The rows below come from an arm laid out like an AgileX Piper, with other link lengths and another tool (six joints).
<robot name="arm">
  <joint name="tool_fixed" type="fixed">
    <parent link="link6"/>
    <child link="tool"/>
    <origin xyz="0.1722 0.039 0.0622" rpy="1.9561 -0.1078 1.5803"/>
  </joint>
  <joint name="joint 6" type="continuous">
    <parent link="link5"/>
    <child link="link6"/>
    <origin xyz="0.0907 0 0.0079"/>
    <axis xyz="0.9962 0 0.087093"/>
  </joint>
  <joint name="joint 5" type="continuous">
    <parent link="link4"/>
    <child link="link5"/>
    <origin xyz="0 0 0"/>
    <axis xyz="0 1 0"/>
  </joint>
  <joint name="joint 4" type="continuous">
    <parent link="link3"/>
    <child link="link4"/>
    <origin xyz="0.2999 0 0.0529"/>
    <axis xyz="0.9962 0 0.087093"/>
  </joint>
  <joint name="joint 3" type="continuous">
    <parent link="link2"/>
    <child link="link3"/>
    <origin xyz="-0.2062 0 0.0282"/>
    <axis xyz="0 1 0"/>
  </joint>
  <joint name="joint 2" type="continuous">
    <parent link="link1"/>
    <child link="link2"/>
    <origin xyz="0 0 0"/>
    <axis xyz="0 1 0"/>
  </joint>
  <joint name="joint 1" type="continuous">
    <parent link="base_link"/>
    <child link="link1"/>
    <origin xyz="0 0 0.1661"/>
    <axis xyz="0 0 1"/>
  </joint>
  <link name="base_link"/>
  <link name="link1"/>
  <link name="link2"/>
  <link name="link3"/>
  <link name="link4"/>
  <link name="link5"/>
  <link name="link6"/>
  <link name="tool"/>
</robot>
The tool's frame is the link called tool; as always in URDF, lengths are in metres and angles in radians. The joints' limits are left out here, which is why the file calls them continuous.
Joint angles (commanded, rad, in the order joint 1, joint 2, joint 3, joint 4, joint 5, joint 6), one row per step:
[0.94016 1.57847 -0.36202 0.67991 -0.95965 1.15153]
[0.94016 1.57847 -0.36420 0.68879 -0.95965 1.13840]
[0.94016 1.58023 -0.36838 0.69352 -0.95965 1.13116]
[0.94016 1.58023 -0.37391 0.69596 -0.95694 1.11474]
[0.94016 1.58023 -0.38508 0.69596 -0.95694 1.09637]
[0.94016 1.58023 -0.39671 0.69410 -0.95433 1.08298]
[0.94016 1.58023 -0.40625 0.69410 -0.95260 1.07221]
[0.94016 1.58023 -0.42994 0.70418 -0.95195 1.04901]
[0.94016 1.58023 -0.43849 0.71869 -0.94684 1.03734]
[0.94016 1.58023 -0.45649 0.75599 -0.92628 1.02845]
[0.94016 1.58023 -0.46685 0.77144 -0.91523 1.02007]
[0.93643 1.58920 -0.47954 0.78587 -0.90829 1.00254]
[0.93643 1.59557 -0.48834 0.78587 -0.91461 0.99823]
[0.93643 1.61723 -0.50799 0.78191 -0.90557 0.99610]
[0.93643 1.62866 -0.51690 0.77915 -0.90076 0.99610]
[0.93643 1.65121 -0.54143 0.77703 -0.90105 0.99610]
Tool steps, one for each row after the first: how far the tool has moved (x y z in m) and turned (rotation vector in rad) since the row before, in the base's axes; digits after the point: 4 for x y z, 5 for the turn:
[0.0007 -0.0010 0.0006 -0.00783 -0.00289 -0.00478]
[0.0008 0.0001 0.0007 -0.00338 -0.00233 -0.00249]
[0.0008 0.0016 0.0017 -0.01051 -0.00566 0.00258]
[0.0017 0.0034 0.0048 -0.00761 -0.01303 0.00441]
[0.0016 0.0038 0.0043 -0.00397 -0.00989 0.00551]
[0.0014 0.0027 0.0035 -0.00255 -0.00789 0.00293]
[0.0040 0.0039 0.0088 0.00067 -0.01778 -0.00372]
[0.0018 -0.0006 0.0011 -0.00097 0.00124 -0.00861]
[0.0038 -0.0025 -0.0016 0.01217 0.02013 -0.02344]
[0.0018 0.0001 0.0000 0.00277 0.00758 -0.00745]
[0.0027 -0.0010 -0.0014 -0.01022 0.00458 -0.00948]
[0.0013 0.0012 0.0025 -0.00068 -0.00849 -0.00134]
[0.0019 0.0050 -0.0034 -0.00674 0.00704 0.00720]
[0.0007 0.0024 -0.0024 -0.00392 0.00469 0.00412]
[0.0030 0.0046 0.0001 0.00100 -0.00232 0.00170]

